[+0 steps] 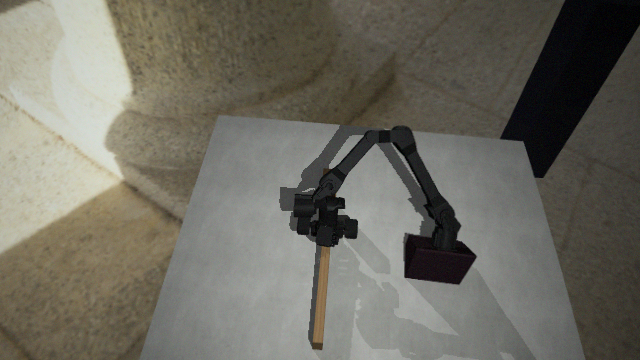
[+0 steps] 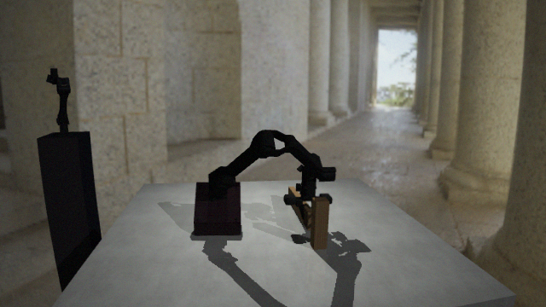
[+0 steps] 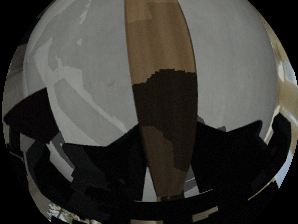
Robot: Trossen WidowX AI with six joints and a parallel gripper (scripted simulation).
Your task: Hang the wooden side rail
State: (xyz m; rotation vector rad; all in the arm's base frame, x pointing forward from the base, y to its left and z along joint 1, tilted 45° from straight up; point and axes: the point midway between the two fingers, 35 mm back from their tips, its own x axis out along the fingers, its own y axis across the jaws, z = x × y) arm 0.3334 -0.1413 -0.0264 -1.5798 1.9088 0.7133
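Now: gripper tip 1 cm past the wooden headboard post, 16 cm to the left of it and 4 cm below it.
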